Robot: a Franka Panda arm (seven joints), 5 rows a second.
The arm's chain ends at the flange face. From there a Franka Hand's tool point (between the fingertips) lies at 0.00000 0.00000 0.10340 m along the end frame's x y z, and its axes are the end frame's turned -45 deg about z.
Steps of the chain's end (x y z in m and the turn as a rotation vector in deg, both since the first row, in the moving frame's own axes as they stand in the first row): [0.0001 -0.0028 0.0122 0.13 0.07 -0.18]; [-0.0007 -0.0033 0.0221 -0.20 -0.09 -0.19]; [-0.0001 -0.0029 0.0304 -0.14 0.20 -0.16]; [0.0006 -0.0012 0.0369 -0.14 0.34 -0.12]
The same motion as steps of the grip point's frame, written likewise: [0.0023 -0.0020 0.0122 0.04 0.14 -0.18]; [0.0015 -0.0027 0.0221 -0.08 -0.21 -0.19]; [0.0021 -0.0017 0.0304 -0.24 0.04 -0.16]; [0.0015 0.0002 0.0369 -0.34 0.14 -0.12]
